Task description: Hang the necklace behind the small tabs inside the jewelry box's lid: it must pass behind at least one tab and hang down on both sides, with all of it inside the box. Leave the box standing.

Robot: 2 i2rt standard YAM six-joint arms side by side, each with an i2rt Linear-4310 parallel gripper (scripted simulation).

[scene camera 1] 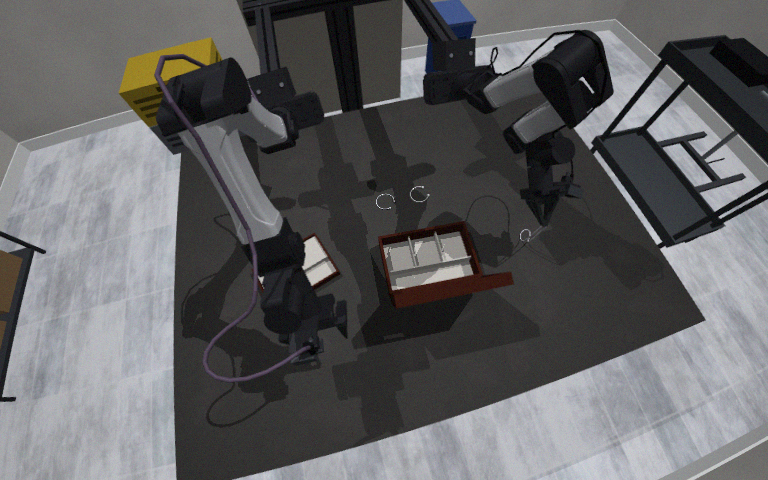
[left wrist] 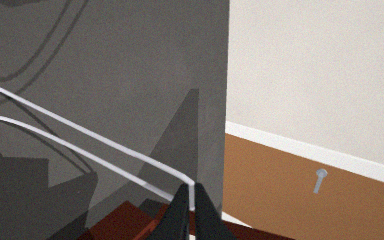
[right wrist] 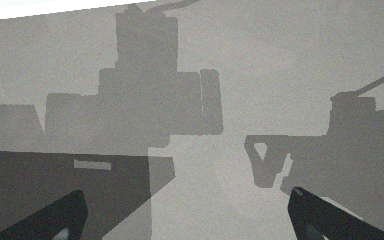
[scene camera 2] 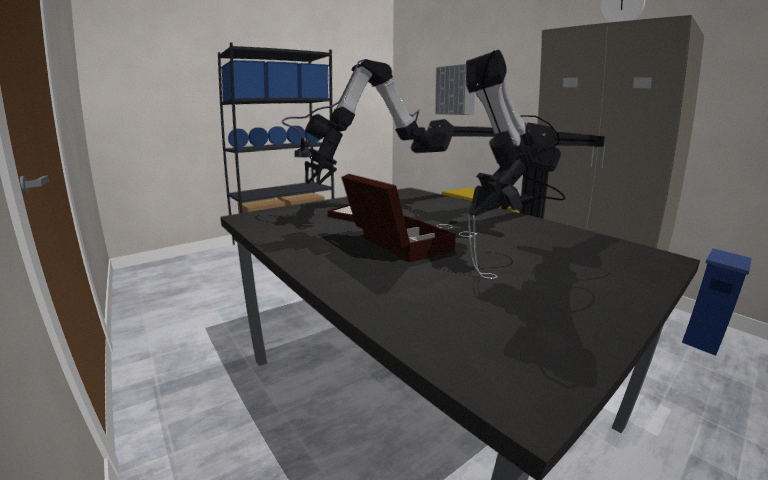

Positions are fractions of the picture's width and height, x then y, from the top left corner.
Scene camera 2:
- my left gripper: 0.61, 0.45
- jewelry box: 0.49, 0.43
